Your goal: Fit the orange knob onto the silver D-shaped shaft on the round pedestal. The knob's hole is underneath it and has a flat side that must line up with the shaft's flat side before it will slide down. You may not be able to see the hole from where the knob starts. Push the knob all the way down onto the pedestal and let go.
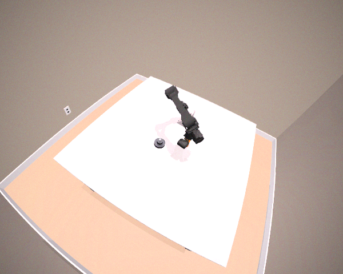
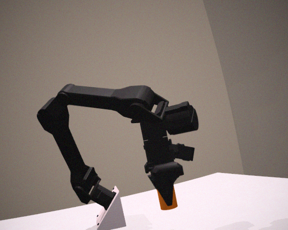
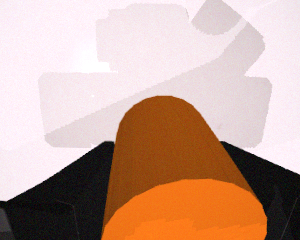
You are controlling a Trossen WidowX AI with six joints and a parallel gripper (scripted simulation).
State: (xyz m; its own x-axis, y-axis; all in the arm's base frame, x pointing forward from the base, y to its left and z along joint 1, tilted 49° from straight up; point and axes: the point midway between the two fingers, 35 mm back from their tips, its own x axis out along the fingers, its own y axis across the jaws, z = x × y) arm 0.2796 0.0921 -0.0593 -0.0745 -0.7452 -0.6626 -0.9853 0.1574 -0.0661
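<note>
The pedestal with silver shaft lies 4 cm ahead of my gripper tip, 18 cm to the right of it and 6 cm below it. The rest, counted from my gripper tip: orange knob: 3 cm above.
</note>
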